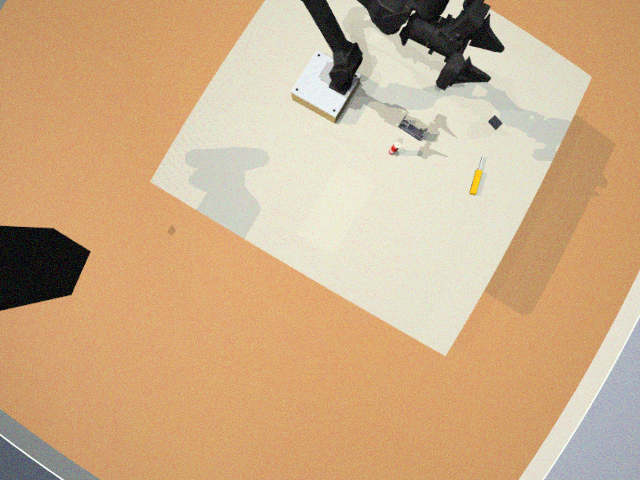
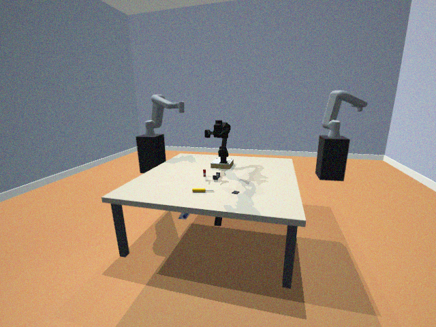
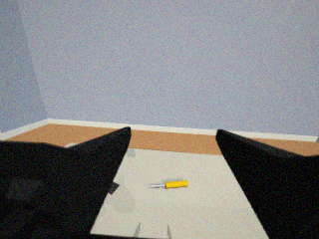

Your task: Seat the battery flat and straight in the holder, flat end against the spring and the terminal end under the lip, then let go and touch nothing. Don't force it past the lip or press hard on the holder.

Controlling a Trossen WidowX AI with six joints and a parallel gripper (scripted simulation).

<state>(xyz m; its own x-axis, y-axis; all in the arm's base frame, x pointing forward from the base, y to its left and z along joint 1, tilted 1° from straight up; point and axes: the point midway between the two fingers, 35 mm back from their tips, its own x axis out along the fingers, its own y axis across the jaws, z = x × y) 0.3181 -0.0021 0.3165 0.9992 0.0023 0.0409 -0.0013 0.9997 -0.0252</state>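
Now: gripper tip 33 cm above the battery, 11 cm to the left of it and 8 cm past it. Round my gripper tip: yellow-handled screwdriver: 35 cm below, 24 cm ahead, 2 cm to the right.
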